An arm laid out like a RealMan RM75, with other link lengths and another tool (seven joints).
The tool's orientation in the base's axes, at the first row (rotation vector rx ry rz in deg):
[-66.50 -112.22 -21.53]
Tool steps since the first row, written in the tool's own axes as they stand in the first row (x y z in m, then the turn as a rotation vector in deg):
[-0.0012 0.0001 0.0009 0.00 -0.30 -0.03]
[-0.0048 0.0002 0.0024 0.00 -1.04 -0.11]
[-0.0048 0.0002 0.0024 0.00 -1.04 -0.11]
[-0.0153 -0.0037 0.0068 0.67 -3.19 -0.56]
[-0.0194 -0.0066 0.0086 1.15 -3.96 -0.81]
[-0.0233 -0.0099 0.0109 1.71 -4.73 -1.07]
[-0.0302 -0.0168 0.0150 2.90 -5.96 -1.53]
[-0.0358 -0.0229 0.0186 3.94 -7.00 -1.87]
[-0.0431 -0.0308 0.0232 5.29 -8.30 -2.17]
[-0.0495 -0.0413 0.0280 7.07 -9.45 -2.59]
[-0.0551 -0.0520 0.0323 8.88 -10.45 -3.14]
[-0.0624 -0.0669 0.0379 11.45 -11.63 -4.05]
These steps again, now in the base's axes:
[-0.0001 -0.0001 -0.0015 -0.24 -0.18 0.06]
[0.0002 -0.0013 -0.0052 -0.81 -0.62 0.22]
[0.0002 -0.0013 -0.0052 -0.81 -0.62 0.22]
[-0.0026 -0.0069 -0.0155 -2.55 -1.64 1.32]
[-0.0049 -0.0098 -0.0193 -3.19 -1.92 1.95]
[-0.0078 -0.0125 -0.0233 -3.85 -2.15 2.65]
[-0.0139 -0.0178 -0.0302 -4.94 -2.38 4.02]
[-0.0193 -0.0222 -0.0358 -5.90 -2.52 5.18]
[-0.0264 -0.0280 -0.0432 -7.17 -2.59 6.59]
[-0.0359 -0.0345 -0.0496 -8.37 -2.40 8.38]
[-0.0456 -0.0409 -0.0551 -9.39 -2.19 10.25]
[-0.0589 -0.0498 -0.0621 -10.56 -1.85 12.95]

